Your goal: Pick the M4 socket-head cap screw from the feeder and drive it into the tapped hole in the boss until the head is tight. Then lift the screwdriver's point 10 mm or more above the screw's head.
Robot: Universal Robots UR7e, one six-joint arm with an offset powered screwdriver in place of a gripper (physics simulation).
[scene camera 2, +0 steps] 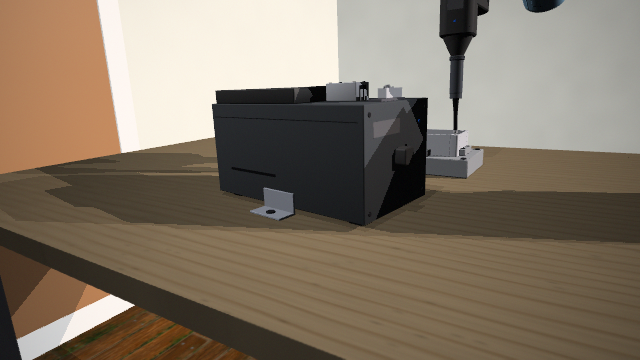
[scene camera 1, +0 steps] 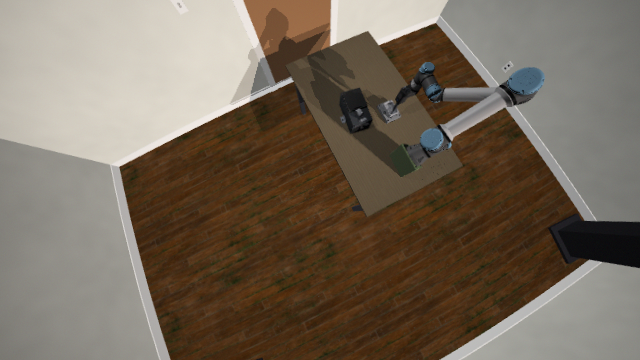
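Observation:
My screwdriver (scene camera 1: 395,109) (scene camera 2: 455,129) points straight down in the scene camera 2 view. The end of its thin bit is at the top of the light grey block (scene camera 2: 442,143), which sits on a grey base (scene camera 2: 447,168). The same light fixture (scene camera 1: 385,108) shows under the tool in the scene camera 1 view. The screw, the boss and the tapped hole cannot be made out, so whether a screw is on the bit's end cannot be told. The black feeder (scene camera 1: 354,100) (scene camera 2: 290,150) stands beside the fixture, with small light parts on its top.
The wooden table (scene camera 1: 372,192) (scene camera 2: 320,270) carries all of this. A small metal bracket (scene camera 2: 279,200) is at the feeder's foot. A green block (scene camera 1: 404,161) is by the arm's base (scene camera 1: 419,154). The arm's elbow (scene camera 1: 525,82) reaches out past the table's edge.

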